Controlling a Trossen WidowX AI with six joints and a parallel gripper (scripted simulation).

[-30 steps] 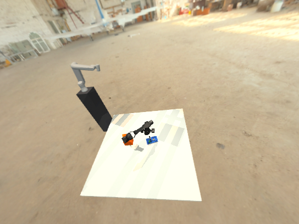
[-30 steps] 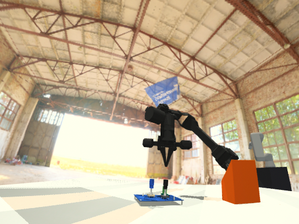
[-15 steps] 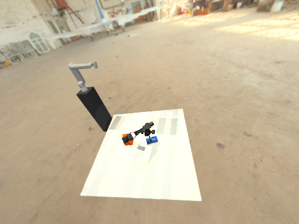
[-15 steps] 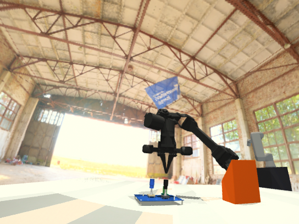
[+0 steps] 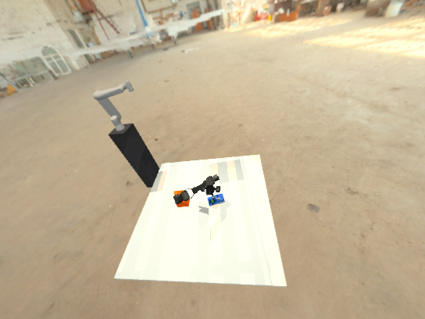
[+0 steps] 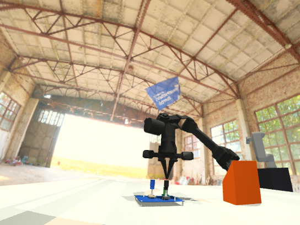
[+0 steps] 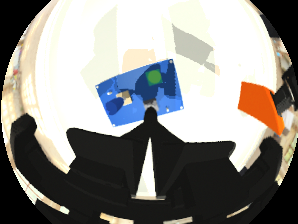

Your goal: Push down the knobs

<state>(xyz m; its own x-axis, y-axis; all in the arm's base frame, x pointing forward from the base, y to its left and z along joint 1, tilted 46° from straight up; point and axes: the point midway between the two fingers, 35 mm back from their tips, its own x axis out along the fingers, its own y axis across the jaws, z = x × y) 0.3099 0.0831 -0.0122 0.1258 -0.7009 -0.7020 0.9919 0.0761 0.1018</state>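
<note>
Right now my gripper tip is 2 cm above the black knob. The rest, counted from my gripper tip: blue knob: 5 cm ahead, 1 cm to the right, 3 cm below.
</note>
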